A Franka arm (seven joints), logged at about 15 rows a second.
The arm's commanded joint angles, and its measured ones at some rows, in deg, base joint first. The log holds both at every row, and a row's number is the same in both.
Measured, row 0:
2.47, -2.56, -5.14, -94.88, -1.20, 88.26, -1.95
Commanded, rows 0 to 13:
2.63, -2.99, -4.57, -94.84, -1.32, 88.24, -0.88
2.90, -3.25, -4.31, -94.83, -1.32, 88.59, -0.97
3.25, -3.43, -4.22, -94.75, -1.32, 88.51, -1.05
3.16, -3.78, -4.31, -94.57, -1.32, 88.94, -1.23
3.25, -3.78, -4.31, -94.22, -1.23, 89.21, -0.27
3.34, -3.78, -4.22, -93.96, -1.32, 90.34, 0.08
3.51, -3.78, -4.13, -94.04, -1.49, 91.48, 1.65
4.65, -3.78, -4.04, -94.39, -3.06, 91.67, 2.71
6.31, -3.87, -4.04, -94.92, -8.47, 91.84, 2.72
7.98, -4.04, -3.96, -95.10, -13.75, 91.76, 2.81
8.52, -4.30, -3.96, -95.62, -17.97, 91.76, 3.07
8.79, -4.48, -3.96, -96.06, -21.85, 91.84, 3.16
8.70, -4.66, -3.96, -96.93, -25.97, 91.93, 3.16
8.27, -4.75, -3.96, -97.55, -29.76, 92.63, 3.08
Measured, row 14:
8.46, -3.19, -3.71, -94.68, -23.72, 90.72, 2.40
